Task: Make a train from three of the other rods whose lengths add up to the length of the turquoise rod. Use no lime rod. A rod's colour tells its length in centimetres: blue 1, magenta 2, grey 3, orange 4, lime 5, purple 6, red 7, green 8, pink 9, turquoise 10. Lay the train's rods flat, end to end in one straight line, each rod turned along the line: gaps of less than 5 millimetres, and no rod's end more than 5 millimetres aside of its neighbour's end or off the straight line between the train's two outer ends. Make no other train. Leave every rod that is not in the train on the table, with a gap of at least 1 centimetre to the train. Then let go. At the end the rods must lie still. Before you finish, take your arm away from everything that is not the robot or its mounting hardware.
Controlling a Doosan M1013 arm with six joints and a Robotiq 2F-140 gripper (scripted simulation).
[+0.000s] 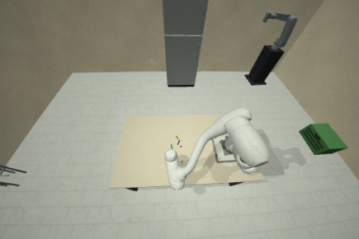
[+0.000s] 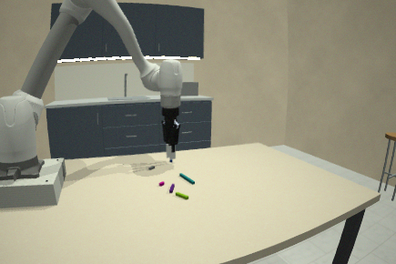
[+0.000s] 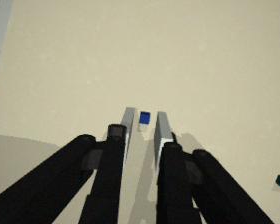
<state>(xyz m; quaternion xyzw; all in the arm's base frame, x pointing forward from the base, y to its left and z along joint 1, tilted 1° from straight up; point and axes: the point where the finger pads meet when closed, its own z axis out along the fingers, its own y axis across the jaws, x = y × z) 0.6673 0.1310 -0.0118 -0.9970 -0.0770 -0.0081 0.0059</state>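
Right now the small blue rod is 50 mm below my hand. The rest, counted from my hand: turquoise rod (20 mm behind, 220 mm to the right, 50 mm below); grey rod (110 mm behind, 60 mm to the right, 50 mm below); magenta rod (130 mm behind, 230 mm to the right, 50 mm below).
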